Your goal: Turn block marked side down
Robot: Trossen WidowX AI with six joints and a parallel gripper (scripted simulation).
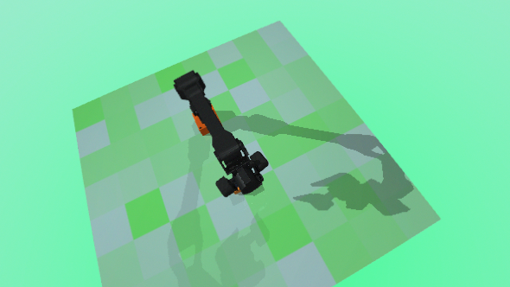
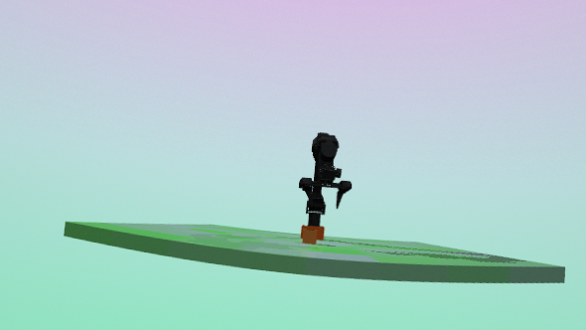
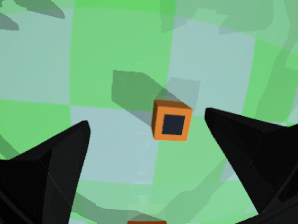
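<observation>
The orange block is 40 mm behind my gripper tip, 40 mm to the right of it and 100 mm below it.
</observation>
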